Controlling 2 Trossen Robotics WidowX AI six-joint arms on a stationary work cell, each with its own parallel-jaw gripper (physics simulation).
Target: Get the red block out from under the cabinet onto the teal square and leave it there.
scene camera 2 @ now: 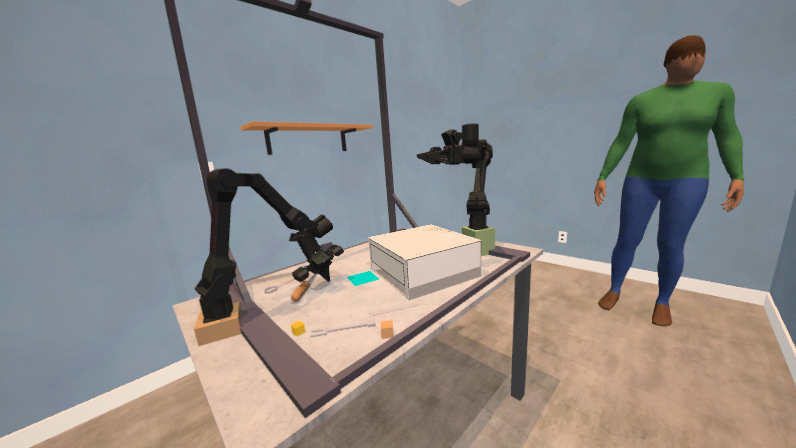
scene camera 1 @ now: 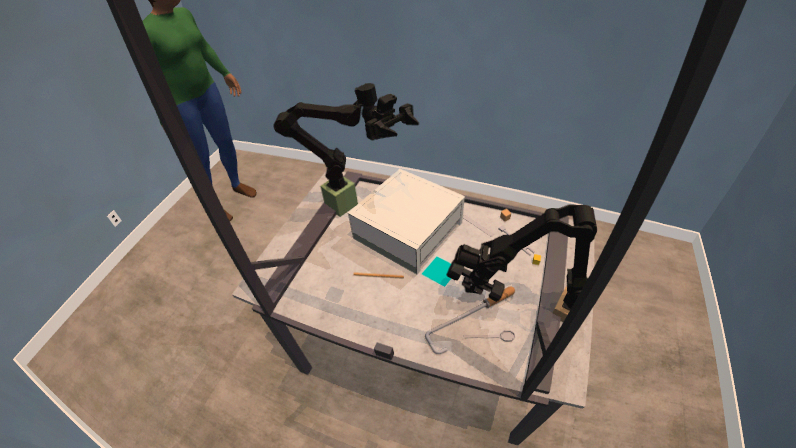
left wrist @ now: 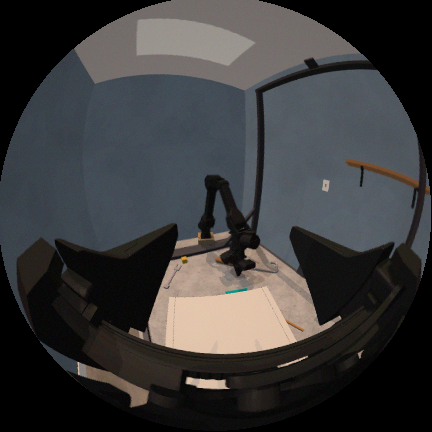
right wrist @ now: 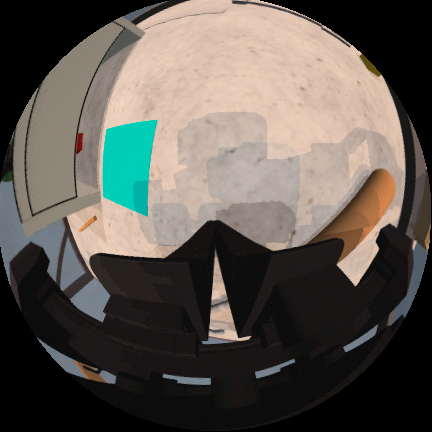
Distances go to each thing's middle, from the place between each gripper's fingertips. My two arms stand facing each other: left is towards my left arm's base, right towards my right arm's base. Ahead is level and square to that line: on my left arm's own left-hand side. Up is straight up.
The teal square [right wrist: 127, 148] is 13 cm behind my left hand, 20 cm to the right of it and 43 cm below it. The rest, counted from my left hand: grey hooked rod [right wrist: 363, 211]: 25 cm behind, 39 cm to the right, 42 cm below.
The teal square is 30 mm ahead of my right hand, 120 mm to the left of it and 10 mm below it. From my right hand the other things lie so: grey hooked rod (80 mm behind, 60 mm to the right, 10 mm above).
